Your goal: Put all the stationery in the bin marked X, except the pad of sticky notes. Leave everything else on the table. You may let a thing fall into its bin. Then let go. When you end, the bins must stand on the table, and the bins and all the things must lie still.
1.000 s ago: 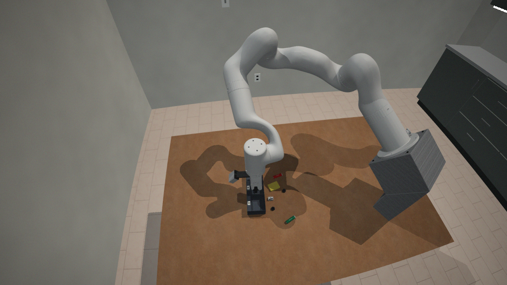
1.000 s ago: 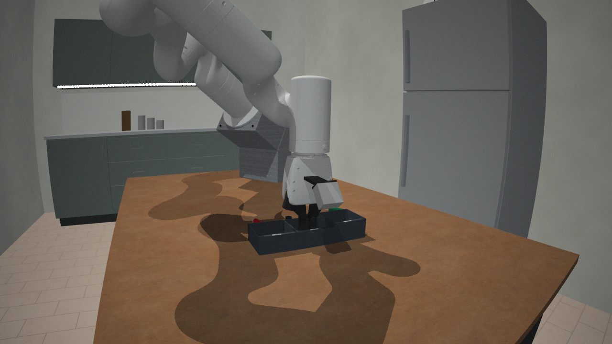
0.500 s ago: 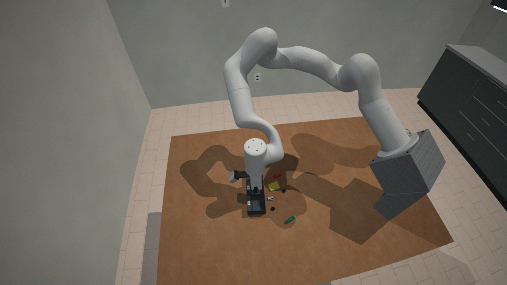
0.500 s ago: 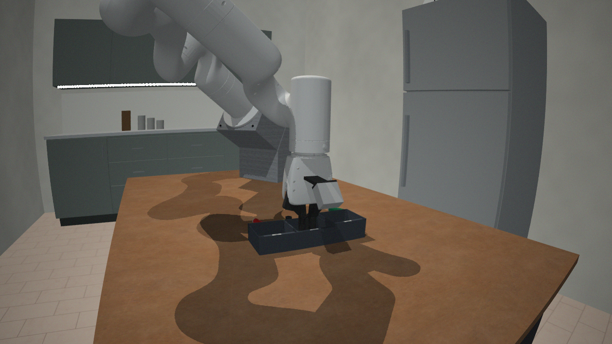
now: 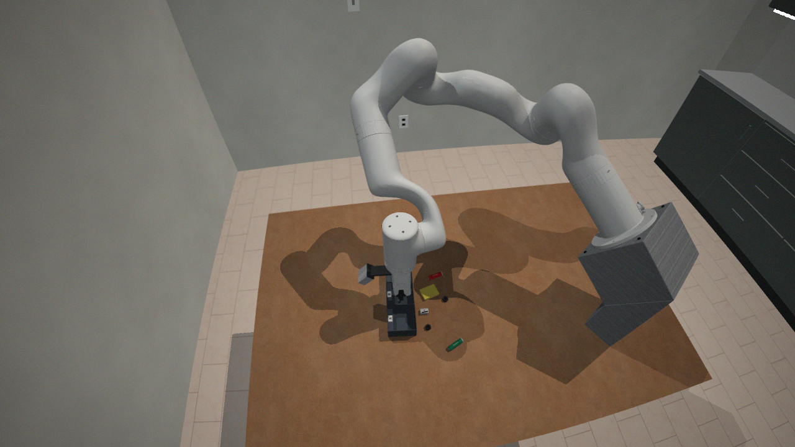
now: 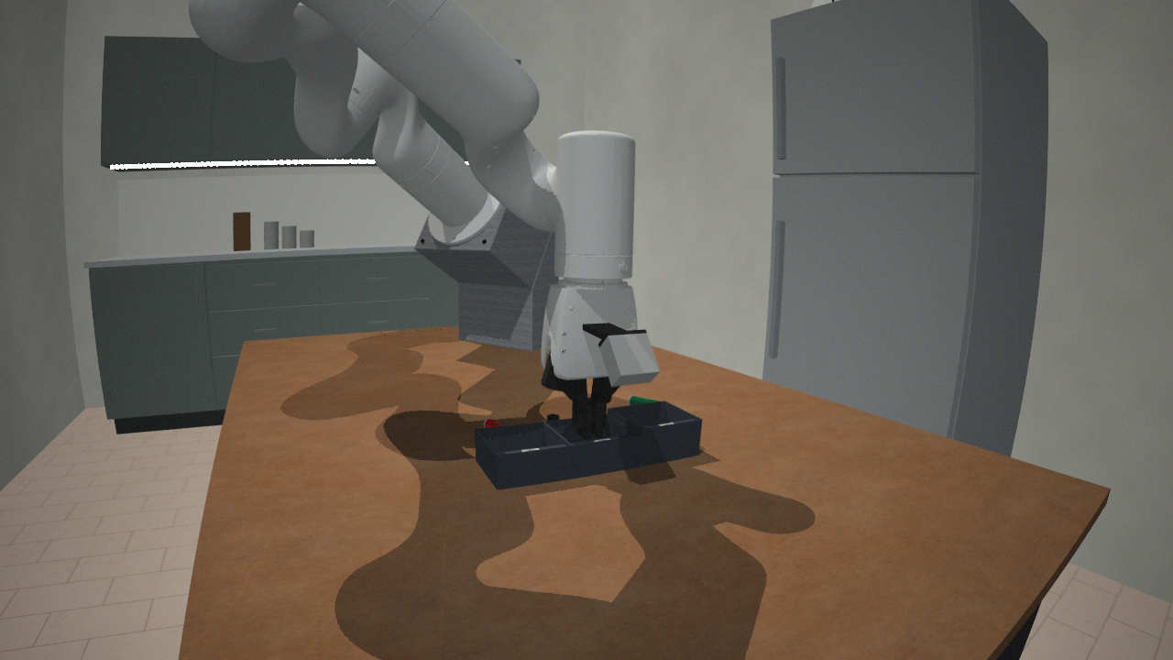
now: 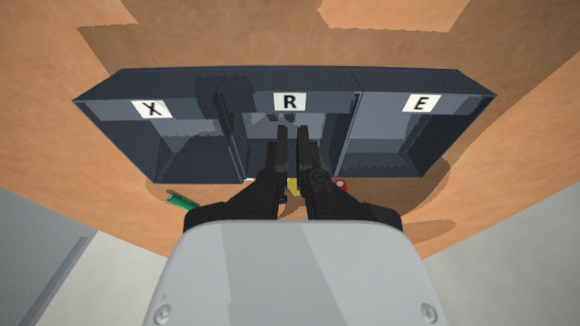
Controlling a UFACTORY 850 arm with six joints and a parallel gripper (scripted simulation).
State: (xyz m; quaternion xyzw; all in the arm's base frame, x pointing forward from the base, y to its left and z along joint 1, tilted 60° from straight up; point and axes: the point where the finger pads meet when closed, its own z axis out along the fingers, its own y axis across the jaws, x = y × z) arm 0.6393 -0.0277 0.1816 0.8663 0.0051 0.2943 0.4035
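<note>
My hand is 3 cm above the dark bin row. Round my hand: pencil sharpener 6 cm behind, 7 cm to the left, 4 cm below; then sticky notes 9 cm behind, 1 cm to the left, 5 cm below; then red cylinder 13 cm behind, 4 cm to the right, 4 cm below.
</note>
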